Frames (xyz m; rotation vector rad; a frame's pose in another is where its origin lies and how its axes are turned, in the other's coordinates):
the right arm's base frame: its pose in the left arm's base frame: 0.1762 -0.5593 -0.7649 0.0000 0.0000 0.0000
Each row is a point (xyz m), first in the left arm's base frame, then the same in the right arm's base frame.
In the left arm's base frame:
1: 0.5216 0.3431 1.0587
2: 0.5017 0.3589 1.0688
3: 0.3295 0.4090 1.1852
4: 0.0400 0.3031 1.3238
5: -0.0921 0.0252 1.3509
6: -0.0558 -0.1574 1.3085
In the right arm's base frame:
1: 0.3454 0.9024 1.8236
2: 0.3255 0.9182 1.8337
3: 0.1533 0.9683 1.9501
4: -0.1362 0.8624 2.0887
5: -0.2683 0.5845 2.1158
6: -0.2320 0.4019 2.0734

